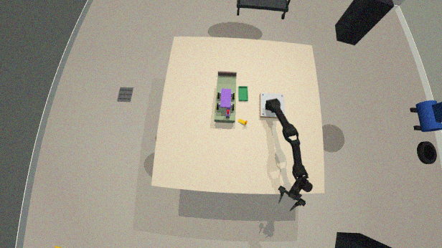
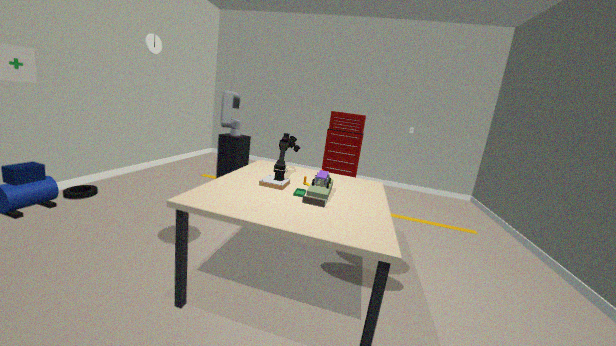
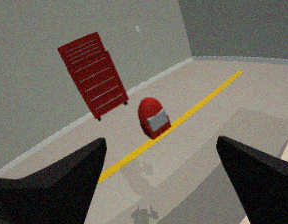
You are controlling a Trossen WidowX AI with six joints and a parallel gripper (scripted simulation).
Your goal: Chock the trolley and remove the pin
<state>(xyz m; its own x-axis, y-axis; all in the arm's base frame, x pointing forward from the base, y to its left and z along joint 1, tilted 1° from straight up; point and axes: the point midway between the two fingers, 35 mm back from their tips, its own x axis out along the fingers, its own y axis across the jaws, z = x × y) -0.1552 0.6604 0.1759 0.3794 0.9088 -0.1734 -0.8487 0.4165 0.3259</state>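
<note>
Now: the yellow chock 33 cm ahead of my gripper tip, 54 cm to the right of it and 19 cm below it. Round my gripper tip: red-headed stop pin (45 cm ahead, 56 cm to the right, 8 cm below); then purple trolley (48 cm ahead, 65 cm to the right, 10 cm below); then green tray (36 cm ahead, 77 cm to the right, 22 cm below).
</note>
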